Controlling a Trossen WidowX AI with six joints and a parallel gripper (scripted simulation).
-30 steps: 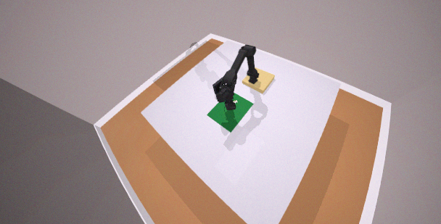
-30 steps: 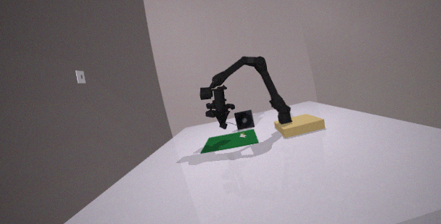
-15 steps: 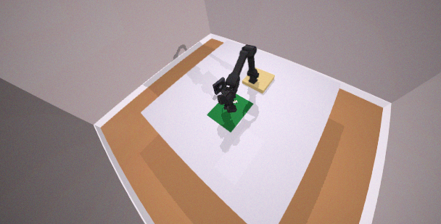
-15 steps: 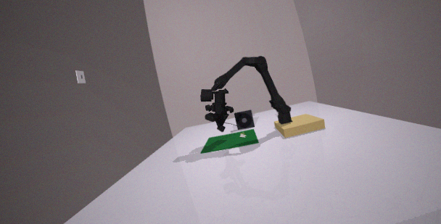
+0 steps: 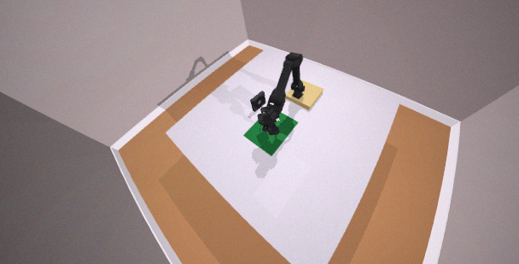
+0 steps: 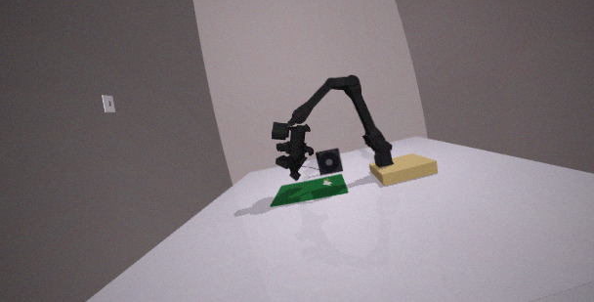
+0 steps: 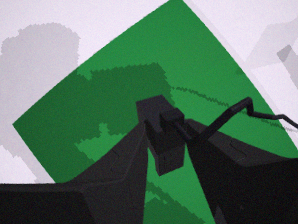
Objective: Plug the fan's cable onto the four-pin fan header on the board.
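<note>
Right now my gripper tip is 50 mm past the green board and 100 mm above it. From my gripper tip the other things lie so: black fan 140 mm behind, 200 mm to the right, 20 mm below; then white four-pin fan header 130 mm behind, 20 mm to the right, 80 mm below; then black fan plug 10 mm below.
</note>
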